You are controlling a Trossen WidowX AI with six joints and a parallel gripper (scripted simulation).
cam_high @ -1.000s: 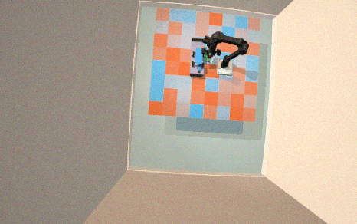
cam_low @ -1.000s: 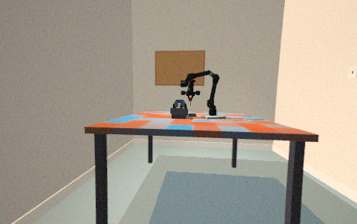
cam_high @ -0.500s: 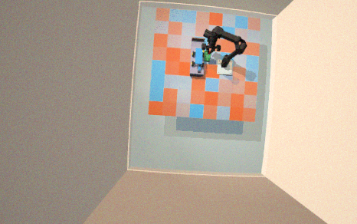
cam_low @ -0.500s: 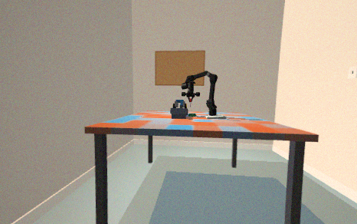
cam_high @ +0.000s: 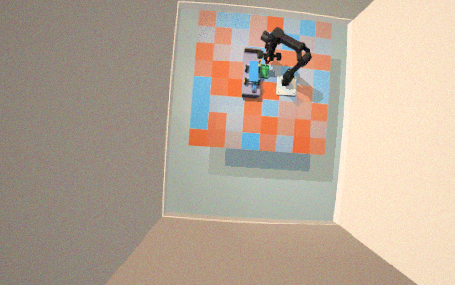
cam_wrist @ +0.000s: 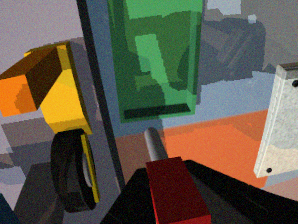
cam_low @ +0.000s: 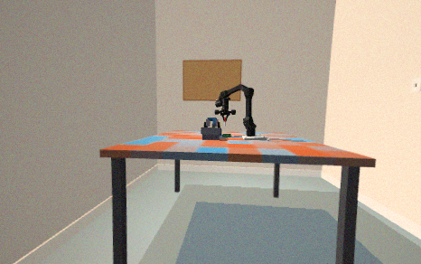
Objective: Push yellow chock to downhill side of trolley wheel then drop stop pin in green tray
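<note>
My gripper tip is right at the red-headed stop pin. Round my gripper tip: blue trolley 12 cm ahead, 7 cm to the left, 2 cm below; green tray 2 cm behind, 14 cm below; yellow chock 5 cm ahead, 2 cm to the right, 5 cm below.
</note>
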